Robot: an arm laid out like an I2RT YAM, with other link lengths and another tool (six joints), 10 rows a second.
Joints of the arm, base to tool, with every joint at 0 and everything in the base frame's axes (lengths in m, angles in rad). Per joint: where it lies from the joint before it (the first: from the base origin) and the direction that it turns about. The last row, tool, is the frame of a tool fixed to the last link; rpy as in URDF.
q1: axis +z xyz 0 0 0.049
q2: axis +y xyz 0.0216 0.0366 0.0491
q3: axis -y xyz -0.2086 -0.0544 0
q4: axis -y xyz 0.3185 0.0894 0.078
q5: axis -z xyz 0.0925 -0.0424 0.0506
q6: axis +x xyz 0.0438 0 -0.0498
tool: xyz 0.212 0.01 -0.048 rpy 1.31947 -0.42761 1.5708
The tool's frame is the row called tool.
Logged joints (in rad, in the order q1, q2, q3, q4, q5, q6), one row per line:
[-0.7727 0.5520 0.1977 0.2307 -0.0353 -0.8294]
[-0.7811 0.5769 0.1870 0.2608 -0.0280 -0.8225]
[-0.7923 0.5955 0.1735 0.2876 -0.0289 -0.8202]
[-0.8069 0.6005 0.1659 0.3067 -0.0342 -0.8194]
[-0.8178 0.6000 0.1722 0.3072 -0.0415 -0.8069]
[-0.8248 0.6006 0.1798 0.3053 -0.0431 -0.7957]
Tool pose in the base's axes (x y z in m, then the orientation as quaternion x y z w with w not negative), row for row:
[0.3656 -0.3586 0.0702 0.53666 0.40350 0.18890 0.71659]
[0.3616 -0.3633 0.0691 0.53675 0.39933 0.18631 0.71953]
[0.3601 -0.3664 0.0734 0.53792 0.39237 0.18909 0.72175]
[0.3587 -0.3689 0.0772 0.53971 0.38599 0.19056 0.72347]
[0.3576 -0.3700 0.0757 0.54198 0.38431 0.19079 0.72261]
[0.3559 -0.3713 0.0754 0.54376 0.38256 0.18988 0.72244]
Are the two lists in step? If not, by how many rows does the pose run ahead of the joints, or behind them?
The pose runs 2 rows ahead of the joints: the pose in row i belongs to the joints in row i + 2.
